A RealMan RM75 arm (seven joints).
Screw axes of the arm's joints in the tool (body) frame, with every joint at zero. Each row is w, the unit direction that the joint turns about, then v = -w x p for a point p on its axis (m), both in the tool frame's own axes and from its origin. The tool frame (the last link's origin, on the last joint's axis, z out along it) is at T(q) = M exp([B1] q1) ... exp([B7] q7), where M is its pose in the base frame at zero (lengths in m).
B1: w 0 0 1 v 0 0 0
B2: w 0 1 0 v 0.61 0 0
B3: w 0 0 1 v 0 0 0
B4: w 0 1 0 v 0.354 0 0
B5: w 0 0 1 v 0 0 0
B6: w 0 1 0 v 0.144 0 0
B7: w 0 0 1 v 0 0 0
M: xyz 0 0 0.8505 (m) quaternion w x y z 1 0 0 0
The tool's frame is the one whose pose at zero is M.
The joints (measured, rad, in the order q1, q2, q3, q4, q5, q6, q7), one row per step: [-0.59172, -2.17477, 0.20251, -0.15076, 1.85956, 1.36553, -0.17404]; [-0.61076, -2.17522, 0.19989, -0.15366, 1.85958, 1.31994, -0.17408]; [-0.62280, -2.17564, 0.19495, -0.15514, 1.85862, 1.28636, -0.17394]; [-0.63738, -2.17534, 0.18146, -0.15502, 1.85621, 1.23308, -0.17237]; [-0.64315, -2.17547, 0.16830, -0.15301, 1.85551, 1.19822, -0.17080]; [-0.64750, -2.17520, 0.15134, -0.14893, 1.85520, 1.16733, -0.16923]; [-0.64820, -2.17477, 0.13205, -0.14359, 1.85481, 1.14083, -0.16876]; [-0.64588, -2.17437, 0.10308, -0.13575, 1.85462, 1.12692, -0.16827]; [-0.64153, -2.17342, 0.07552, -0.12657, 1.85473, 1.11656, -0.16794]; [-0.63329, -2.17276, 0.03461, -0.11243, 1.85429, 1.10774, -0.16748]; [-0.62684, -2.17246, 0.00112, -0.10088, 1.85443, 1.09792, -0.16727]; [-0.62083, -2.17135, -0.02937, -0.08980, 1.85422, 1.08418, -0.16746]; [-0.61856, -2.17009, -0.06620, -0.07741, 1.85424, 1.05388, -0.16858]
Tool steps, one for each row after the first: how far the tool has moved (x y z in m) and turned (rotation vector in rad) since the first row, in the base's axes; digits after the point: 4 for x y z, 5 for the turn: [0.0010, 0.0056, -0.0042, -0.01142, 0.02970, 0.01187]; [0.0011, 0.0098, -0.0067, -0.01662, 0.05030, 0.02481]; [-0.0008, 0.0166, -0.0093, -0.01784, 0.08299, 0.05293]; [-0.0034, 0.0208, -0.0104, -0.01535, 0.10370, 0.07672]; [-0.0063, 0.0252, -0.0103, -0.00845, 0.12117, 0.10146]; [-0.0102, 0.0291, -0.0092, 0.00081, 0.13414, 0.12929]; [-0.0139, 0.0333, -0.0059, 0.02005, 0.13451, 0.15791]; [-0.0184, 0.0370, -0.0020, 0.04005, 0.13447, 0.18551]; [-0.0250, 0.0413, 0.0043, 0.07120, 0.12947, 0.22485]; [-0.0309, 0.0446, 0.0092, 0.09511, 0.12718, 0.25869]; [-0.0375, 0.0475, 0.0140, 0.11603, 0.12886, 0.29375]; [-0.0456, 0.0518, 0.0186, 0.13537, 0.13784, 0.34146]
